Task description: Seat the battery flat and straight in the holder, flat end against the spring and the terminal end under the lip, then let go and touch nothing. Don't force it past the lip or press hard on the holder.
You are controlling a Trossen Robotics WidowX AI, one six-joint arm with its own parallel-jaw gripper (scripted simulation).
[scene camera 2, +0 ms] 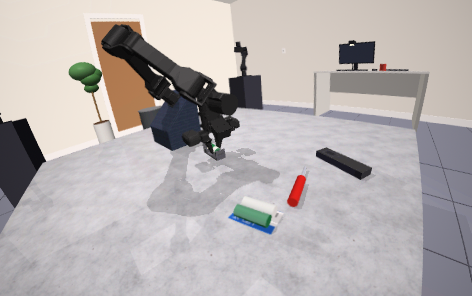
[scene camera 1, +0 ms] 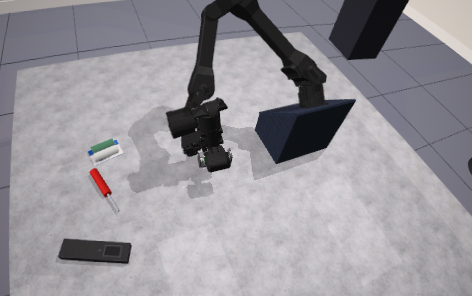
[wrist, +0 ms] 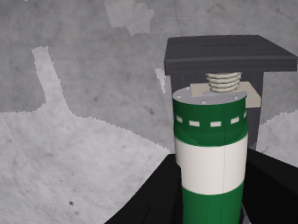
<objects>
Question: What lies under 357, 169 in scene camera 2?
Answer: A black remote control.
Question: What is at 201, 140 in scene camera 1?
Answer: My gripper.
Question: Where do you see a black remote control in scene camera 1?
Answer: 71, 249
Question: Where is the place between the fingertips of my gripper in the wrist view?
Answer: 206, 160
</objects>
